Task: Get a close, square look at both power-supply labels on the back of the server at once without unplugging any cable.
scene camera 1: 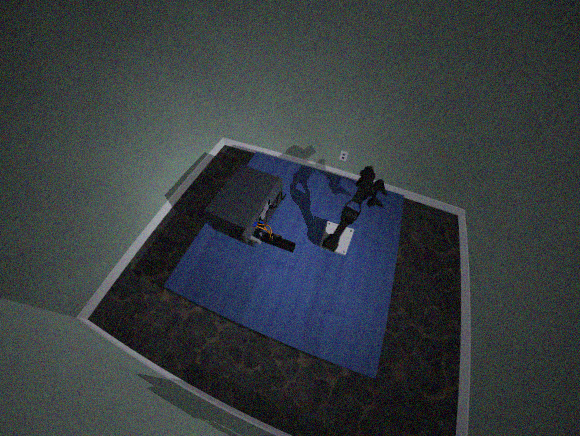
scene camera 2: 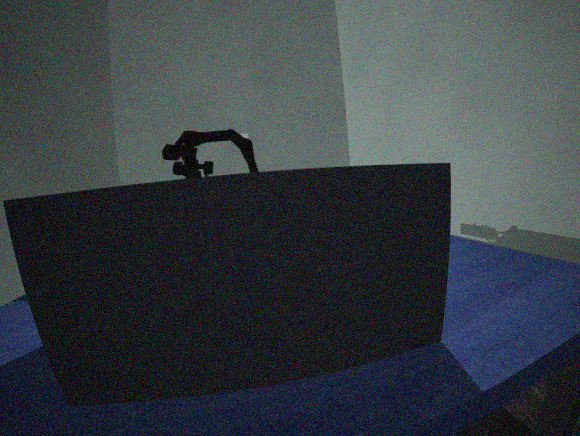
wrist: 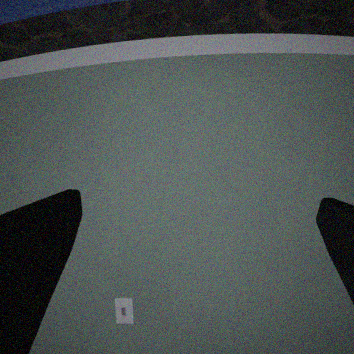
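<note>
The server, a large dark box, stands on the blue mat in scene camera 1's view; its plain dark side fills much of scene camera 2's view. Orange cables and a bit of blue show at its near right corner. The power-supply labels cannot be made out and do not show in the wrist view. My gripper is open and empty, raised well to the right of the server near the wall. In the wrist view it faces the wall. In scene camera 2's view its lower part is hidden behind the server.
A black strip lies beside the cables. The arm stands on a white base plate. A white outlet plate is on the wall. A pale skirting edge runs around the dark patterned floor.
</note>
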